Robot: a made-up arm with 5 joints.
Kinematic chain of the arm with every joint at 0, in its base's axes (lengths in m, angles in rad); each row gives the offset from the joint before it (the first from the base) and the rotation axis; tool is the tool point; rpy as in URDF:
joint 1: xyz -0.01 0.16 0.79 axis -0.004 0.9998 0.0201
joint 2: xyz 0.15 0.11 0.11 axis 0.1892 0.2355 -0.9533
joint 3: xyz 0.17 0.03 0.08 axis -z
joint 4: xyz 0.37 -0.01 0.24 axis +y
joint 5: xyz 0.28 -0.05 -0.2 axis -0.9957 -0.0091 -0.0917
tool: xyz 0.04 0.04 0.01 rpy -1.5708 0 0
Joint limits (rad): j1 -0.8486..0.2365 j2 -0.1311..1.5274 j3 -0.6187..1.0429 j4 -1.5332..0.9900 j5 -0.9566..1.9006
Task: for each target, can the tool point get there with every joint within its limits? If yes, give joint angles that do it. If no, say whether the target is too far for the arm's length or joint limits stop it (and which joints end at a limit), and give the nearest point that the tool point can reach.
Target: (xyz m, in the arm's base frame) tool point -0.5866 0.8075 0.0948
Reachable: no: joint limits stop it (at a limit: joint 2, joint 3, joint 5) | nearest point -0.1540 -0.0415 0.6073 | short by 1.082 m
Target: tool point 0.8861 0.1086 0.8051
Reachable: yes | joints 0.0481 0.4581 -0.2772 0.4171 -0.3640
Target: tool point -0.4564 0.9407 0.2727
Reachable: no: joint limits stop it (at a limit: joint 2, joint 3, joint 4, joint 5) | nearest point -0.1089 0.0108 0.6674 | short by 1.068 m
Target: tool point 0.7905 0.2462 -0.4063
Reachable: no: too far | nearest point 0.7413 0.0594 0.5443 | short by 0.970 m
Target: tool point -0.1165 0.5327 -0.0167
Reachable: no: joint limits stop it (at a limit: joint 1, joint 2, joint 3, joint 5) | nearest point -0.0973 -0.0477 0.5639 | short by 0.821 m
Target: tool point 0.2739 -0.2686 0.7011
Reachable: yes | joints 0.0675 0.7264 0.7964 0.6911 1.0713
